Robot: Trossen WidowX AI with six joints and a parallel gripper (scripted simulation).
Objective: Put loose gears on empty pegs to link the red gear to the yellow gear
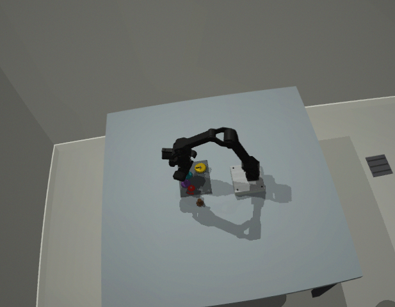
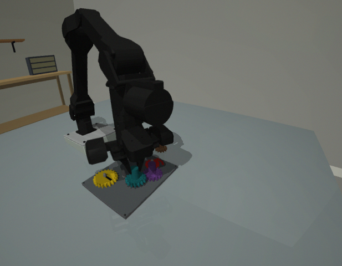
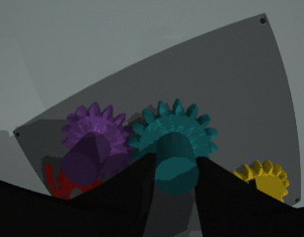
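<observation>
The purple gear lies 20 mm ahead of my gripper tip, 50 mm to the left of it and 20 mm below it. Round my gripper tip: red gear: 10 mm behind, 80 mm to the left, 30 mm below; then teal gear: 10 mm below; then yellow gear: 70 mm behind, 40 mm to the right, 30 mm below.
</observation>
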